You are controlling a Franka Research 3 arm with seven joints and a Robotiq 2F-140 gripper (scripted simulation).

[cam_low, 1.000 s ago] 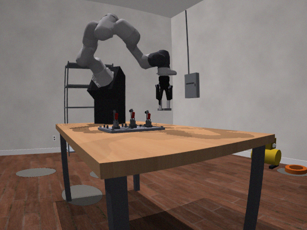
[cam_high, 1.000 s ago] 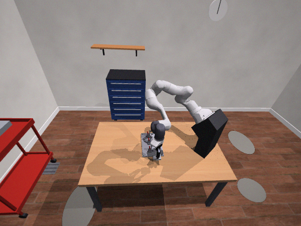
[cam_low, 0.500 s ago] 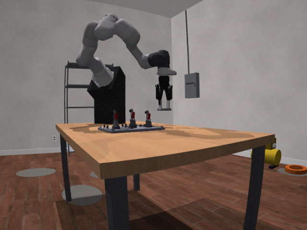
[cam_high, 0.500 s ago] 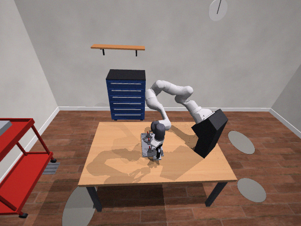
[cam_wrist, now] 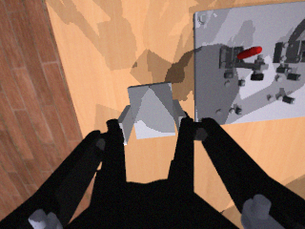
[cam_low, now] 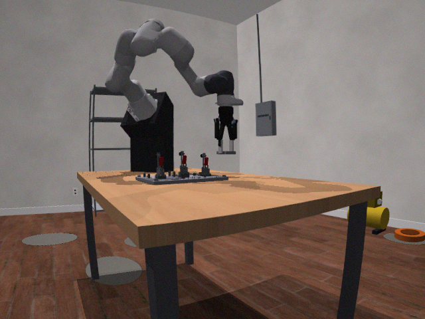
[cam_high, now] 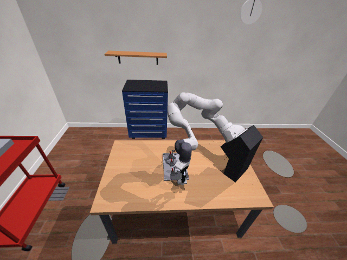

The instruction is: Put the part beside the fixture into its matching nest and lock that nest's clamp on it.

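Now: the grey fixture plate 6 cm behind my hand, 26 cm to the right of it and 14 cm below it. Round my hand: grey block part (3 cm below).
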